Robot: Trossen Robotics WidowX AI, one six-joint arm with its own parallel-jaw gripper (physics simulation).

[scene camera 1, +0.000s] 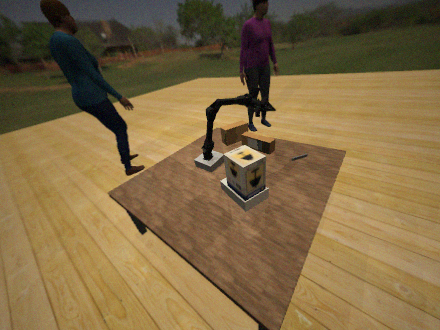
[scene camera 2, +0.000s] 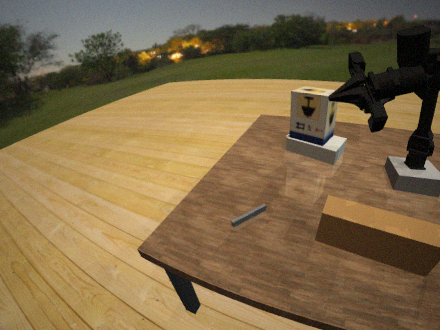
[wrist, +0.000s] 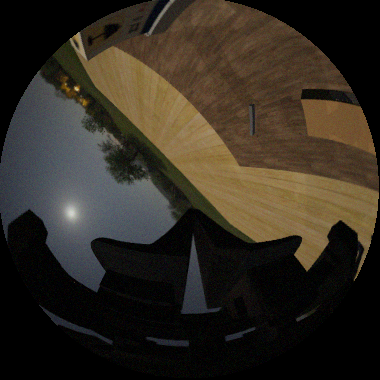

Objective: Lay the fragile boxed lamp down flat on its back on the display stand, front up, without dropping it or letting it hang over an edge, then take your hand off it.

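Seen in the pictures: gripper, between the fingertips: [scene camera 1: 275, 110] [scene camera 2: 328, 98] [wrist: 192, 213]; arm's base, origin of its link: [scene camera 1: 208, 157] [scene camera 2: 414, 165].
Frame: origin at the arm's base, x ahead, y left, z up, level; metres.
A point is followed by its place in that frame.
Observation:
The boxed lamp [scene camera 1: 245, 172] @(x 0.460, y -0.324, z 0.195 m) [scene camera 2: 310, 116] @(x 0.437, y -0.153, z 0.129 m) [wrist: 112, 32] stands upright on the display stand [scene camera 1: 250, 200] @(x 0.479, y -0.321, z 0.006 m) [scene camera 2: 312, 150] @(x 0.416, y -0.124, z -0.025 m) [wrist: 172, 15]. The lamp pictures on its sides are upright, its blue band is at the bottom, and another picture shows on its top face. My gripper [scene camera 1: 273, 108] @(x 0.449, y 0.272, z 0.309 m) [scene camera 2: 331, 98] @(x 0.449, y 0.272, z 0.309 m) [wrist: 192, 213] @(x 0.449, y 0.272, z 0.309 m) is shut and empty, raised high above the table. In scene camera 1 it is beyond the box and apart from it; in scene camera 2 its tip overlaps the box's right edge in the picture. The side of the box away from scene camera 1 is partly hidden there.
A cardboard box [scene camera 1: 234, 133] @(x 0.047, y 0.406, z 0.034 m) and another cardboard box [scene camera 1: 258, 142] @(x 0.309, y 0.319, z 0.017 m) [scene camera 2: 380, 232] @(x 0.296, y 0.408, z 0.037 m) [wrist: 337, 120] lie near the table's back edge. A small grey bar [scene camera 1: 299, 157] @(x 0.641, y 0.290, z -0.053 m) [scene camera 2: 249, 215] @(x 0.640, y 0.306, z -0.049 m) [wrist: 252, 119] @(x 0.631, y 0.297, z -0.047 m) lies on the table [scene camera 1: 200, 215] @(x 0.230, y -0.473, z -0.066 m) [scene camera 2: 240, 250] @(x 0.642, y 0.430, z -0.066 m). Two people stand beyond the table.

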